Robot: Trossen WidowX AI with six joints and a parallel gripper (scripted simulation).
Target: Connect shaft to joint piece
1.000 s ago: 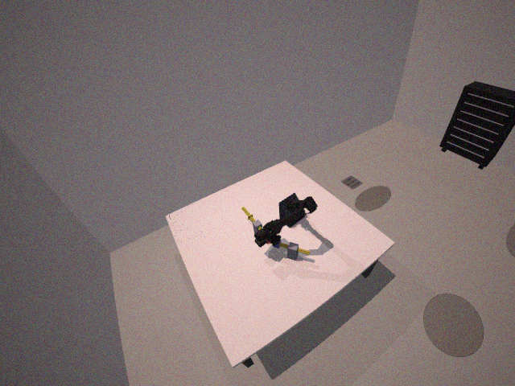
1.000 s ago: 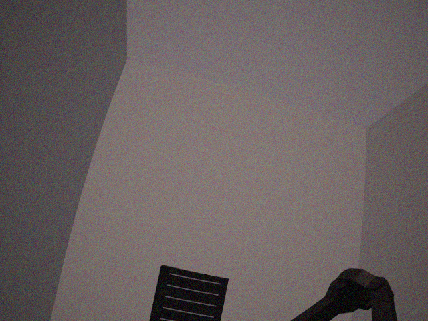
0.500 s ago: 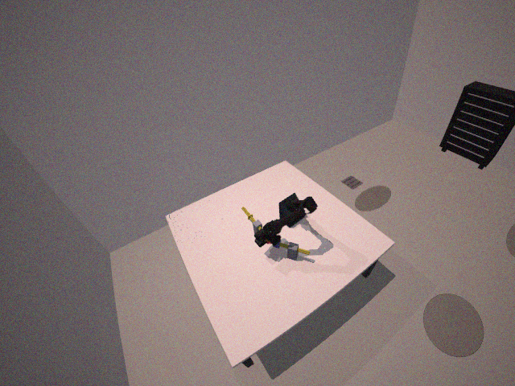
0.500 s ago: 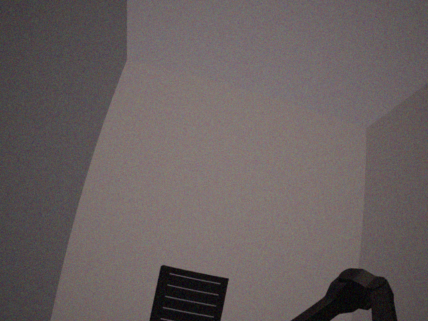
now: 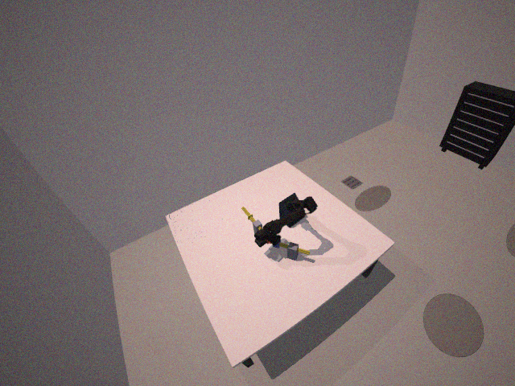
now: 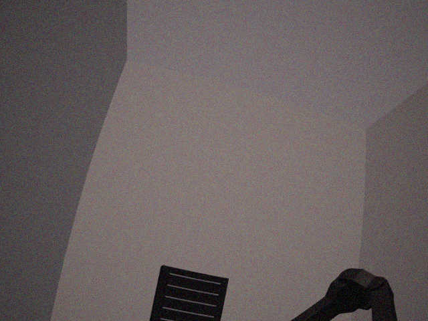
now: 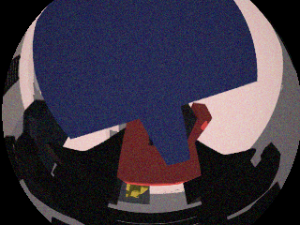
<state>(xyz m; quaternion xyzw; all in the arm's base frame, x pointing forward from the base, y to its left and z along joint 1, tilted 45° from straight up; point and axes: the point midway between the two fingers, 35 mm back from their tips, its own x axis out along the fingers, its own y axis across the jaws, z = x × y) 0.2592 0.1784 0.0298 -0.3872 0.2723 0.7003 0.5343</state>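
Right now the red square joint piece is 40 mm above my gripper tip and 10 mm to the left of it.
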